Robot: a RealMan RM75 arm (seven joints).
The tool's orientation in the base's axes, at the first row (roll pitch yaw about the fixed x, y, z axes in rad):
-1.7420 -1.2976 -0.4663
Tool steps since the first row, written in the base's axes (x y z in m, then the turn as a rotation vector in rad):
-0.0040 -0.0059 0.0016 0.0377 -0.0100 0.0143
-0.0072 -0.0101 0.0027 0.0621 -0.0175 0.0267
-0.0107 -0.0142 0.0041 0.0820 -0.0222 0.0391
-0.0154 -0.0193 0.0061 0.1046 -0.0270 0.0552
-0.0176 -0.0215 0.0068 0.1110 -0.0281 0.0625
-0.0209 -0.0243 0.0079 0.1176 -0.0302 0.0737
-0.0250 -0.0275 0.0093 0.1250 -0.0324 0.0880
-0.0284 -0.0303 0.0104 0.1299 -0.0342 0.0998
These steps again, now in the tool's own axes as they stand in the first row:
0.0013 -0.0001 -0.0072 0.0241 0.0311 0.0135
0.0021 -0.0004 -0.0125 0.0428 0.0509 0.0213
0.0031 -0.0011 -0.0179 0.0601 0.0657 0.0286
0.0045 -0.0023 -0.0249 0.0816 0.0816 0.0374
0.0049 -0.0029 -0.0280 0.0903 0.0852 0.0399
0.0055 -0.0041 -0.0323 0.1030 0.0885 0.0416
0.0063 -0.0058 -0.0373 0.1188 0.0917 0.0435
0.0068 -0.0071 -0.0417 0.1316 0.0934 0.0444

